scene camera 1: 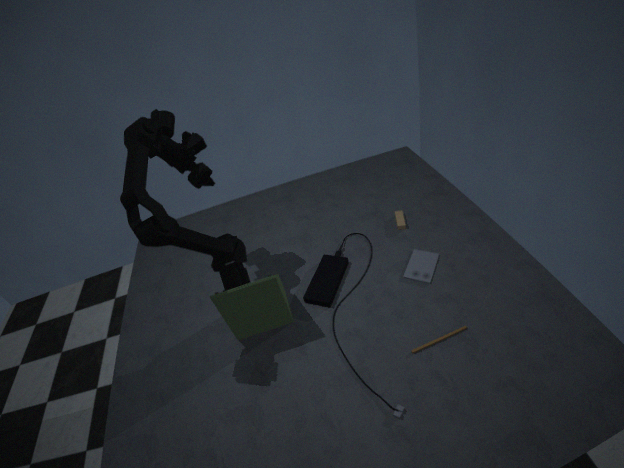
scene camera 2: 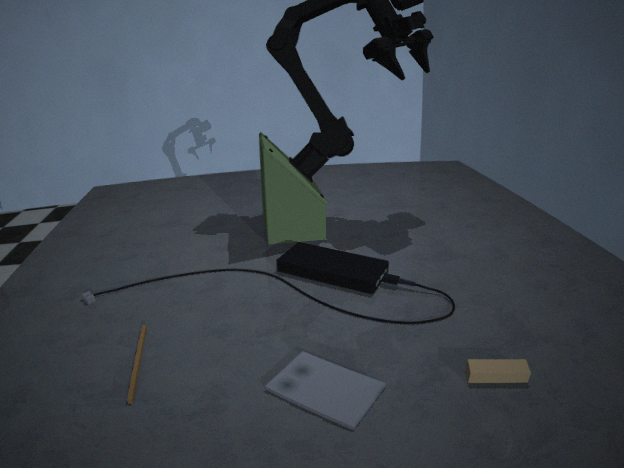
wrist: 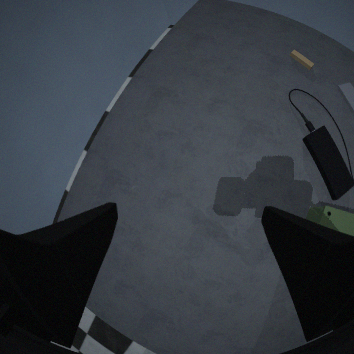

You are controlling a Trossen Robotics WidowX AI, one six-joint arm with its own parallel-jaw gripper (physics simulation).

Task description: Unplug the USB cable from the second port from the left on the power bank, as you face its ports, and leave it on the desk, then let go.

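Frame: origin at the arm's base, x ahead, y up, z right, level; centimetres.
Seen in the pictures: gripper, between the fingertips: (scene camera 2: 416, 75) (wrist: 192, 213); arm's base, origin of its link: (scene camera 1: 237, 287) (scene camera 2: 300, 170).
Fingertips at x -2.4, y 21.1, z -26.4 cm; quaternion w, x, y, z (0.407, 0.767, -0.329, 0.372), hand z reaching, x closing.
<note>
Offsets run from my fingertips to a thing's top centre. "pt": to the spot under its first point. Level surfaces: height alone.
The black power bank @(dx +26.8, dy -30.4, dz +22.3 cm) (scene camera 1: 326, 280) (scene camera 2: 330, 265) (wrist: 330, 162) lies flat on the desk @(dy -32.6 cm) (scene camera 1: 483, 392) (scene camera 2: 211, 428) (wrist: 165, 130) beside the arm's green base. The black USB cable's plug @(pt dx +33.0, dy -31.2, dz +13.3 cm) (scene camera 1: 339, 253) (scene camera 2: 392, 279) (wrist: 310, 126) sits at the port end of the power bank, in line with it. Pale port openings show beside the plug in scene camera 2; which port the plug is in is hard to tell. My gripper (scene camera 2: 416, 75) (wrist: 192, 213) is open and empty, high above the desk and apart from the power bank and cable. Its fingers blur together in scene camera 1.
The cable @(pt dx +43.1, dy -32.4, dz +15.1 cm) (scene camera 1: 371, 251) (scene camera 2: 388, 321) (wrist: 327, 109) loops back past the power bank to a pale end connector @(pt dx +34.0, dy -32.3, dz +65.3 cm) (scene camera 1: 398, 411) (scene camera 2: 88, 297). The green base (scene camera 1: 257, 309) (scene camera 2: 294, 211), an orange stick @(dx +49.8, dy -32.0, dz +51.3 cm) (scene camera 1: 439, 339) (scene camera 2: 137, 363), a pale slab @(dx +55.4, dy -32.0, dz +26.5 cm) (scene camera 1: 422, 264) (scene camera 2: 327, 387) and a tan block @(dx +57.0, dy -31.0, dz +4.6 cm) (scene camera 1: 400, 219) (scene camera 2: 497, 371) (wrist: 302, 59) are on the desk.
</note>
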